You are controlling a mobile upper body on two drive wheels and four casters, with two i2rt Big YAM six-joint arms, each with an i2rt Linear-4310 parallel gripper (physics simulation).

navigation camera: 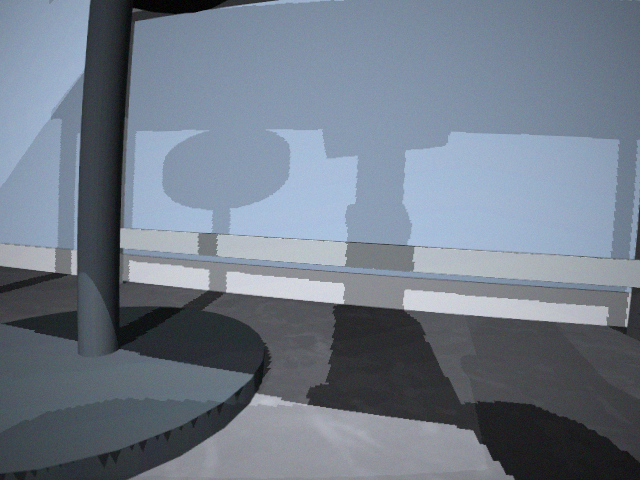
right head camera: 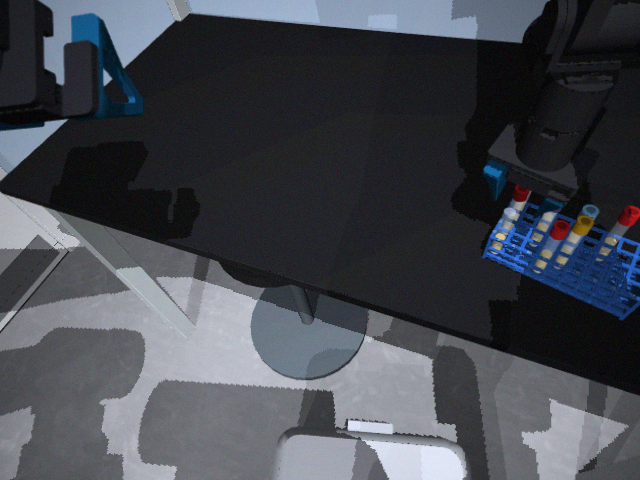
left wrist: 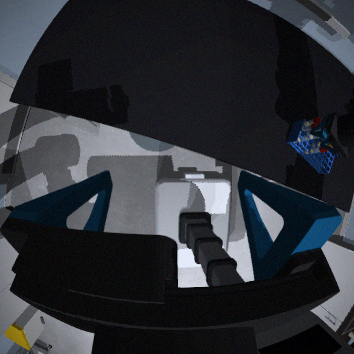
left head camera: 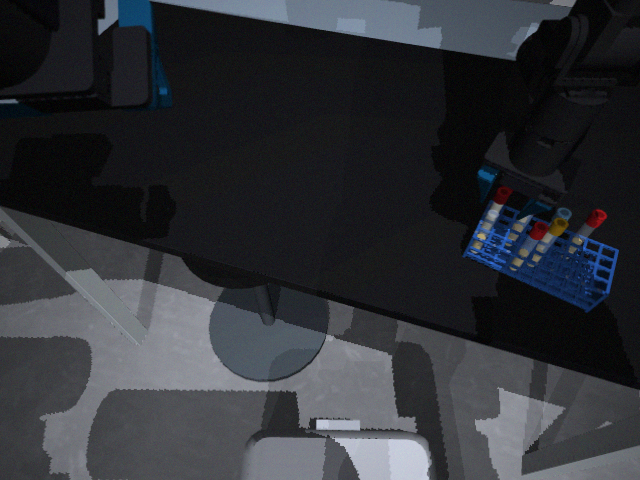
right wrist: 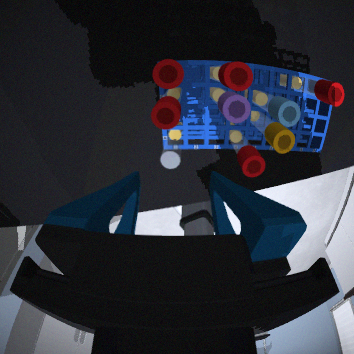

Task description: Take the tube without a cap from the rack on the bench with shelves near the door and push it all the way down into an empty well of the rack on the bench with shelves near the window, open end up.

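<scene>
A blue wire rack (left head camera: 568, 294) (right head camera: 594, 289) (left wrist: 320, 162) (right wrist: 200, 148) stands on the black bench top (left head camera: 289, 155) (right head camera: 320, 155) at the right in both head camera views. It holds several tubes with red, purple, yellow and light blue caps. A tube with a pale top and no coloured cap (left head camera: 492, 214) (right head camera: 510, 212) (right wrist: 170, 160) stands upright in its corner. My right gripper (left head camera: 502, 206) (right head camera: 517, 205) (right wrist: 174, 178) is partly open and empty, close over that end of the rack; one finger hides a tube's top. My left gripper (left wrist: 174, 177) is wide open and empty, far from the rack. The window bench's rack does not show.
A stool's round base (left head camera: 248, 335) (right head camera: 289, 341) (navigation camera: 155, 403) and pole (navigation camera: 98, 206) stand under the bench's near edge. A pale bench leg (left head camera: 113, 299) (right head camera: 149, 294) slants at the left. Part of my white base (left head camera: 310, 459) (right head camera: 330, 459) shows at the bottom. A red-capped tube (right wrist: 166, 112) stands beside the pale-topped one.
</scene>
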